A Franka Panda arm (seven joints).
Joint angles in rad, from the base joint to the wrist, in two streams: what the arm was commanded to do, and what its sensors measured. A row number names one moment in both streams.
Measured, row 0:
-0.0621, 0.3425, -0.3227, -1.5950, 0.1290, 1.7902, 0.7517
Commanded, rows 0 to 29:
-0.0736, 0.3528, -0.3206, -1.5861, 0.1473, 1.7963, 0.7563
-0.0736, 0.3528, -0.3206, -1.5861, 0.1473, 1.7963, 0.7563
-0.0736, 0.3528, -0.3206, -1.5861, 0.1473, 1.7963, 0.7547
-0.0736, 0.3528, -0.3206, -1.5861, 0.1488, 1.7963, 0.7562
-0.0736, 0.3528, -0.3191, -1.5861, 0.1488, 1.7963, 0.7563
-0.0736, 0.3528, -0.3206, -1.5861, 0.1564, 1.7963, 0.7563
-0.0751, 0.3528, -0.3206, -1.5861, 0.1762, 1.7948, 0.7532
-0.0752, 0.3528, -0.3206, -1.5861, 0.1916, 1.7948, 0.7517
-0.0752, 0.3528, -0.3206, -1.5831, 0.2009, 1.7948, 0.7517
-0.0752, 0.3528, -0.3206, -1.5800, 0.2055, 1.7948, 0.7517
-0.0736, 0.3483, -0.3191, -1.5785, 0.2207, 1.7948, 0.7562
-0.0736, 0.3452, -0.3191, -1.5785, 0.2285, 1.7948, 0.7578
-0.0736, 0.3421, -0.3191, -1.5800, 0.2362, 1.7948, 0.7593
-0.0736, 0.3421, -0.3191, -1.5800, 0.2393, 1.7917, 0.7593
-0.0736, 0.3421, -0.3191, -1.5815, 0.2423, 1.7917, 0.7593
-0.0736, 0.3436, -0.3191, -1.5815, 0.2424, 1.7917, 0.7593
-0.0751, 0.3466, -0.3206, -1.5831, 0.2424, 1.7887, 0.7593
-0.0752, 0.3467, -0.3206, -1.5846, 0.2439, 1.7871, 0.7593
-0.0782, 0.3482, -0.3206, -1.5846, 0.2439, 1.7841, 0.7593
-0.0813, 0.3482, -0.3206, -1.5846, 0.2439, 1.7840, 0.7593
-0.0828, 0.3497, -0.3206, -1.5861, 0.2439, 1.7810, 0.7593
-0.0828, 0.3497, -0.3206, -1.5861, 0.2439, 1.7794, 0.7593
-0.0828, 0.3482, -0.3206, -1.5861, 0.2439, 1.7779, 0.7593
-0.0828, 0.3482, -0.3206, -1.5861, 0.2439, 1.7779, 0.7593
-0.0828, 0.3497, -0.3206, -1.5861, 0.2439, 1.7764, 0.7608
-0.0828, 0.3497, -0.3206, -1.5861, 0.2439, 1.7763, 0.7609
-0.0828, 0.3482, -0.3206, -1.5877, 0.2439, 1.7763, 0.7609
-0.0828, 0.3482, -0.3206, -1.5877, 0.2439, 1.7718, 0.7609
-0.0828, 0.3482, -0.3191, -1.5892, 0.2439, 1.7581, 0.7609
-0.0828, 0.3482, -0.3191, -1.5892, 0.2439, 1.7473, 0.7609
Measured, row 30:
-0.0779, 0.3485, -0.3228, -1.5900, 0.2266, 1.7819, 0.7518
